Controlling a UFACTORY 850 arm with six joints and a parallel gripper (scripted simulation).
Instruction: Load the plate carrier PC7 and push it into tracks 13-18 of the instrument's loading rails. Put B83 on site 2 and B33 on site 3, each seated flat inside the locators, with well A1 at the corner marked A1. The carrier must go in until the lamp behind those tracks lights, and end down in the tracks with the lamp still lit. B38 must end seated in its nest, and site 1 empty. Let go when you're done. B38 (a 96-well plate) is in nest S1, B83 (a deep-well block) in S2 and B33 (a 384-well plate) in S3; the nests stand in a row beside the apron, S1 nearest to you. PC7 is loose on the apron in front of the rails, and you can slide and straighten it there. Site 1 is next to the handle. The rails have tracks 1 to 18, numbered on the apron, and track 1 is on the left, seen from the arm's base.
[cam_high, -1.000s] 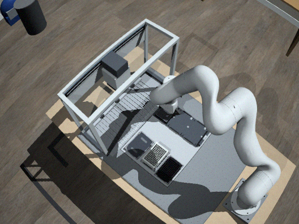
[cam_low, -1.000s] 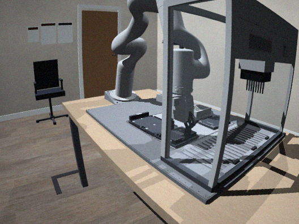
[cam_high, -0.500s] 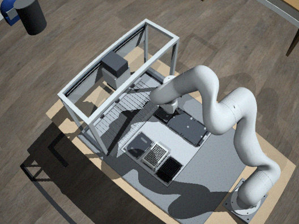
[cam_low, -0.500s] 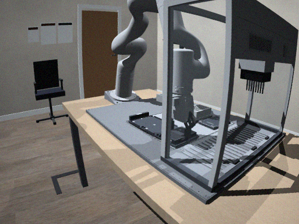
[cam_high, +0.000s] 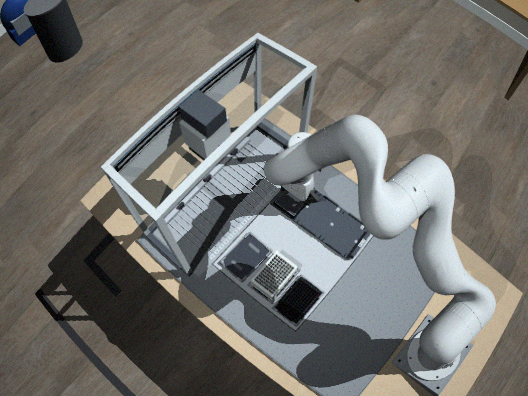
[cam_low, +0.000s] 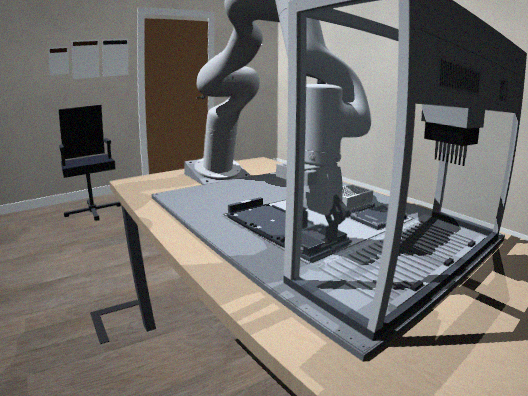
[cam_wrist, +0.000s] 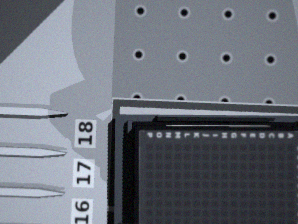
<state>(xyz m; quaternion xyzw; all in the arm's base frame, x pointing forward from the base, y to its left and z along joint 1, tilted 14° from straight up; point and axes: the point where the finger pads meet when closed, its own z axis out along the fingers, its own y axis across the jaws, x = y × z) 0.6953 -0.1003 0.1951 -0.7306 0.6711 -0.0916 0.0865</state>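
Right now the nest S2 is 250 mm to the left of my hand, 140 mm behind it and 30 mm below it. The rest, counted from my hand: plate carrier PC7: 110 mm behind, 20 mm below, 10 mm to the right; then frame post: 210 mm above, 140 mm to the right, 100 mm ahead; then nest S3: 260 mm to the left, 30 mm below, 20 mm behind.
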